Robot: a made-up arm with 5 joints.
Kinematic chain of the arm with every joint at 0, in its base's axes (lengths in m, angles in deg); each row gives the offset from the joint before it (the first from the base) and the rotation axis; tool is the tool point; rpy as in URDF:
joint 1: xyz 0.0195 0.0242 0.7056 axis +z
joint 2: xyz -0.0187 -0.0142 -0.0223 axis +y
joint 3: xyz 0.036 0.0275 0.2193 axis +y
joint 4: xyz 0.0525 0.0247 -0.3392 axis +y
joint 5: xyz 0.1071 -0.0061 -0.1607 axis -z
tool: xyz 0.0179 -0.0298 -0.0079 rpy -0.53 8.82 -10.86
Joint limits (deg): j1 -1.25..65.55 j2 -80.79..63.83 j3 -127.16..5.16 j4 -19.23..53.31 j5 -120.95..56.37
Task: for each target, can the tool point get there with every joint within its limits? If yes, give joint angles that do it. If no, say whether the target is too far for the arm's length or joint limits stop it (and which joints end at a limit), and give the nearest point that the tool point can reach.
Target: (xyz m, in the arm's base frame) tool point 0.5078 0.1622 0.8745
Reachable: yes | joints 10.75 -18.61 -62.82 38.78 -80.20
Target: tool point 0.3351 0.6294 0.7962
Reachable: yes | joints 59.85 30.44 -101.65 20.86 -57.57
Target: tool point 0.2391 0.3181 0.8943
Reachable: yes | joints 50.49 -56.40 -22.23 7.99 -34.63
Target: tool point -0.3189 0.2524 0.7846
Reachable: no: joint limits stop it (at a limit: joint 1, joint 2, joint 3, joint 4, joint 5) | nearest point -0.2914 0.0936 0.5628 | short by 0.274 m
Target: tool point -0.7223 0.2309 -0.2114
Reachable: no: too far | nearest point -0.1794 0.0704 0.3459 | short by 0.794 m
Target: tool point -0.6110 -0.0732 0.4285
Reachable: no: joint limits stop it (at a limit: joint 2, joint 3) | nearest point -0.2947 -0.0243 0.5177 | short by 0.332 m
